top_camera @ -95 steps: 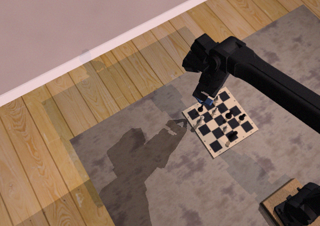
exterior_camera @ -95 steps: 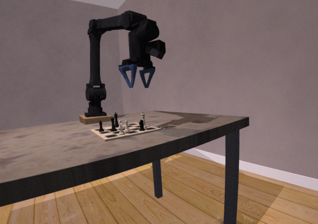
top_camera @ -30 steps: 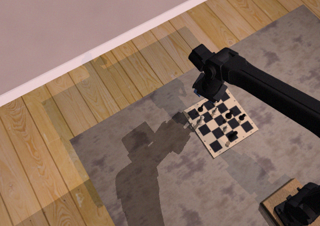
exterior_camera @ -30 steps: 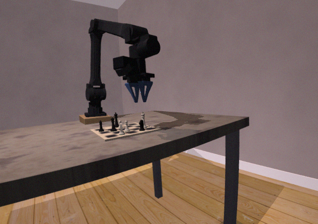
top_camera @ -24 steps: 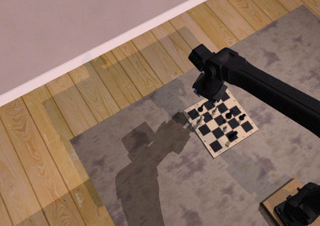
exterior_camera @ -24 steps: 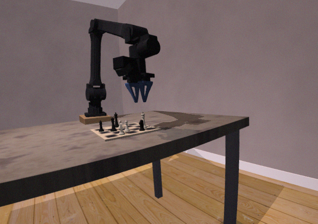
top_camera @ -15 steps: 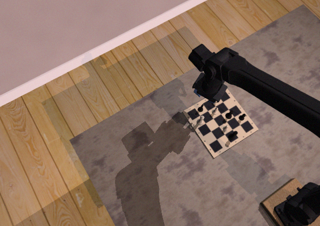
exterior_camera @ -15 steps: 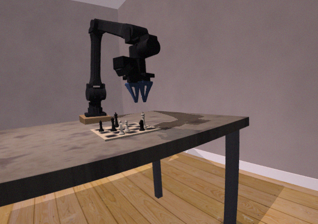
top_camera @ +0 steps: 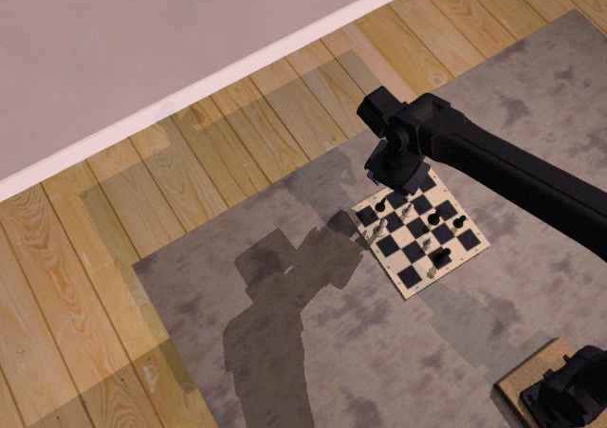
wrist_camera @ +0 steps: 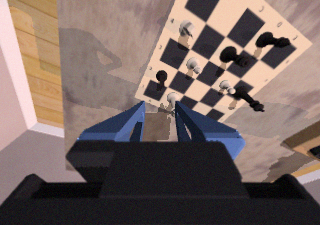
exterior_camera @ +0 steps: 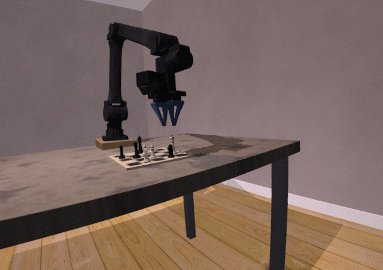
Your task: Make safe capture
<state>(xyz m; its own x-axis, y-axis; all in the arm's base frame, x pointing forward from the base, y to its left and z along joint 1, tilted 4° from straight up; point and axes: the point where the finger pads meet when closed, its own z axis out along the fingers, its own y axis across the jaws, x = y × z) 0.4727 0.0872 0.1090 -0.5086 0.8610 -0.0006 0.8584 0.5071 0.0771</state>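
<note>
The tall white piece lies 5 cm behind my hand, 3 cm to the left of it and 7 cm below it. Also, from my hand: black piece 8 cm behind, 9 cm to the right, 8 cm below; then chessboard 8 cm behind, 5 cm to the right, 11 cm below.
</note>
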